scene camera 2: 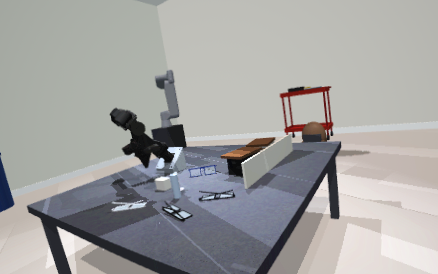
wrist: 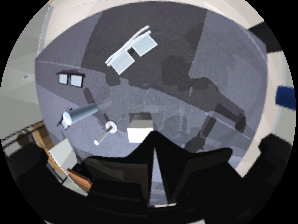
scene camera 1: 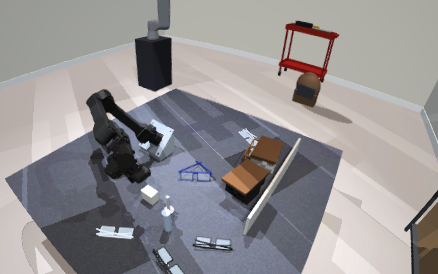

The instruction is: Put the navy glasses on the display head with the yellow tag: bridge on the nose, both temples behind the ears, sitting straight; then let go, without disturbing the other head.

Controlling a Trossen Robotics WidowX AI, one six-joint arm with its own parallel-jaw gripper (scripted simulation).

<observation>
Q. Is the gripper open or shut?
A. Shut.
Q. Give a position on a white board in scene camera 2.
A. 254, 168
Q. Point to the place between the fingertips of the gripper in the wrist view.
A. At 153, 133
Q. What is the gripper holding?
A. Nothing.
</observation>
